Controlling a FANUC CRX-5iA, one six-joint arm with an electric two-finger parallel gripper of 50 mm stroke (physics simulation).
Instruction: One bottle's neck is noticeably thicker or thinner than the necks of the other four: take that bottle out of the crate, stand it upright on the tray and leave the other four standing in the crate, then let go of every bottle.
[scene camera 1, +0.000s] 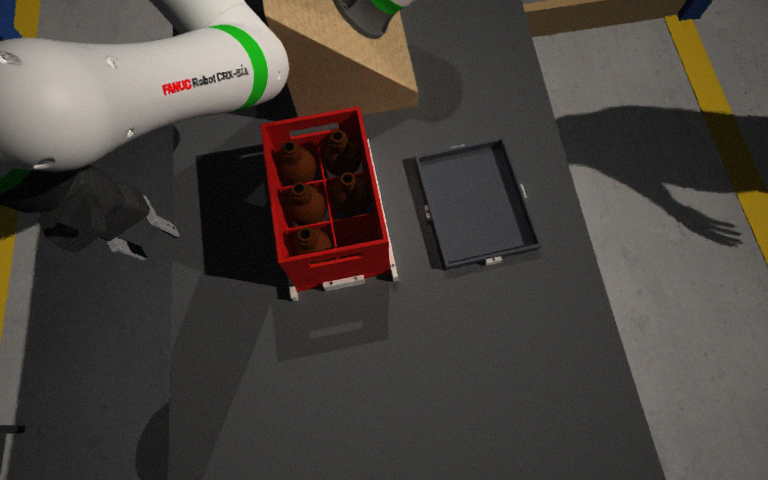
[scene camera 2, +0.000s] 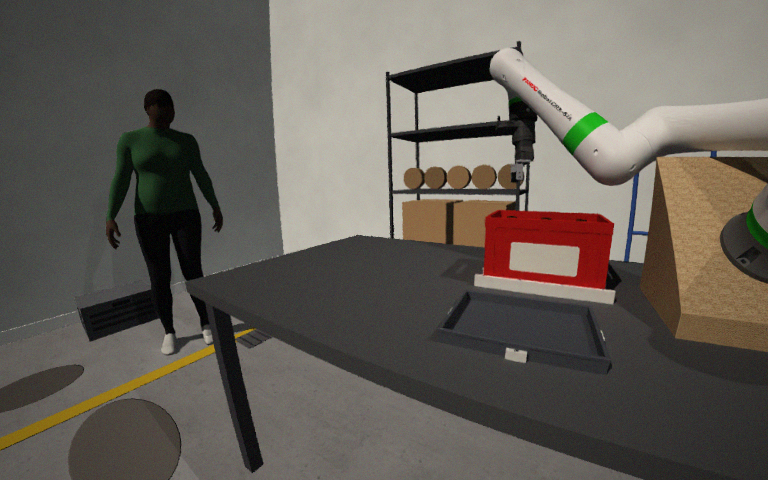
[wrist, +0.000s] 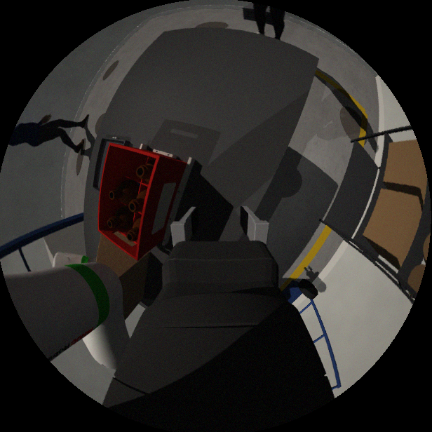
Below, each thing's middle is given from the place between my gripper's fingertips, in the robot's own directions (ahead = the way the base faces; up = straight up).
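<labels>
The brown bottle (scene camera 1: 307, 240) is 20 cm to the left of my hand, 17 cm below it and 3 cm behind it. Then there's the dark bottle (scene camera 1: 351, 196), and that's 28 cm to the left of my hand, 13 cm behind it and also 17 cm below it.
</labels>
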